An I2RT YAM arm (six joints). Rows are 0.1 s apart.
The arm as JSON. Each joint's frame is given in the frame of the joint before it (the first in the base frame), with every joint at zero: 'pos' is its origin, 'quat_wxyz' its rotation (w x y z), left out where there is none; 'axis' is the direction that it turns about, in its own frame. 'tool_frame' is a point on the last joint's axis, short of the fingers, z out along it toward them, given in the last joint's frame.
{
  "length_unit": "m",
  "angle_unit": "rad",
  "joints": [
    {
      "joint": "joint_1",
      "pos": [
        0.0,
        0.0,
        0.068
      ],
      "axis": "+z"
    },
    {
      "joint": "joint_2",
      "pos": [
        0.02,
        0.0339,
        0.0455
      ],
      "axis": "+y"
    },
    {
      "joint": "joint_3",
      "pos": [
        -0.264,
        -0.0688,
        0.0
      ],
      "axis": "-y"
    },
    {
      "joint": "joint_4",
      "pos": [
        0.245,
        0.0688,
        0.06
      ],
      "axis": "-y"
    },
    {
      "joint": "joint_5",
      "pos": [
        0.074,
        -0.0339,
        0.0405
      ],
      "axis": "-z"
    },
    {
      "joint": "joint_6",
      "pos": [
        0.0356,
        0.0,
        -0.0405
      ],
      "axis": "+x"
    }
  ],
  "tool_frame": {
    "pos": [
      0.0,
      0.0,
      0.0
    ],
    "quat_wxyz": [
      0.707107,
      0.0,
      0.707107,
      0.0
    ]
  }
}
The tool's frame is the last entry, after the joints.
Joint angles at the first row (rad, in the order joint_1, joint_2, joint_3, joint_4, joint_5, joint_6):
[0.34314 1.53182 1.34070 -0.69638 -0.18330 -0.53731]
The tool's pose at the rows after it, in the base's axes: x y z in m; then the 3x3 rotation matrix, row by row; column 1 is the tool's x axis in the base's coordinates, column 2 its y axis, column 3 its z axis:
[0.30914, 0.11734, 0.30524], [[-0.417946, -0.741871, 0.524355], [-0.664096, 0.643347, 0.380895], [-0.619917, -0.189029, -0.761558]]
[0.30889, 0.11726, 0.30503], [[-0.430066, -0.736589, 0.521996], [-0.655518, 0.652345, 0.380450], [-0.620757, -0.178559, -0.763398]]
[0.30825, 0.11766, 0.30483], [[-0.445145, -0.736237, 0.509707], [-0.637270, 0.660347, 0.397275], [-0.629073, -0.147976, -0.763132]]
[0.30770, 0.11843, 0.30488], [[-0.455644, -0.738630, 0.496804], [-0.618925, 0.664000, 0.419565], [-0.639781, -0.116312, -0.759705]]
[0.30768, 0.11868, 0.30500], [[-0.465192, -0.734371, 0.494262], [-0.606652, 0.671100, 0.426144], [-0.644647, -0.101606, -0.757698]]
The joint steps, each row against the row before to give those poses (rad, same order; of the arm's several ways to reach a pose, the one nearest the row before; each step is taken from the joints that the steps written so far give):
[0.00001 -0.00001 -0.00001 0.00153 0.00001 0.02175]
[-0.00002 -0.00001 -0.00001 -0.00305 -0.00039 0.01411]
[-0.00039 0.00003 0.00003 -0.00459 -0.02061 0.02326]
[0.00003 -0.00002 -0.00002 -0.00152 -0.02592 0.02100]
[-0.00003 0.00002 0.00000 0.00116 -0.00727 0.01600]

